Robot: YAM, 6 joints.
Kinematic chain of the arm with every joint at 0, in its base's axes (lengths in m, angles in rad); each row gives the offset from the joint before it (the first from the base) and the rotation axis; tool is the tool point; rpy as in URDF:
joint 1: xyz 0 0 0.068 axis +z
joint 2: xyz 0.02 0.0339 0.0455 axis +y
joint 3: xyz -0.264 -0.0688 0 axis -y
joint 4: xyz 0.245 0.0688 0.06 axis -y
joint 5: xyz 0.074 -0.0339 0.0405 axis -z
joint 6: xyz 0.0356 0 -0.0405 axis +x
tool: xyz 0 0 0 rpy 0 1.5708 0
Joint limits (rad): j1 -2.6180..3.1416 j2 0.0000..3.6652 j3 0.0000..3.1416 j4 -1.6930..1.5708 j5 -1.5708..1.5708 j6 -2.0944..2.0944
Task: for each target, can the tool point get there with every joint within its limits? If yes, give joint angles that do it. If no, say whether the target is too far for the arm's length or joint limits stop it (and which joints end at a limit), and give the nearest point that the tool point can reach.
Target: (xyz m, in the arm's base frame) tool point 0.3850 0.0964 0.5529
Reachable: yes | joints 0.2015 1.9987 2.6319 -0.5770 -0.5102 0.6325
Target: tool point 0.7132 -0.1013 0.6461
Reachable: no: too far | nearest point 0.5130 -0.0729 0.4923 | short by 0.254 m
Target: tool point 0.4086 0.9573 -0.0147
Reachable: no: too far | nearest point 0.2516 0.5895 0.0355 | short by 0.403 m
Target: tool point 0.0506 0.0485 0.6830
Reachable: yes | joints 0.3734 1.2807 2.4034 -0.3265 -0.8472 -1.3853
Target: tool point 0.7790 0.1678 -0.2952
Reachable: no: too far | nearest point 0.5610 0.1208 -0.1779 | short by 0.252 m
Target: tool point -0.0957 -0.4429 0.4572
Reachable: yes | joints 1.3651 0.5269 2.4247 1.2601 -0.0906 0.1862
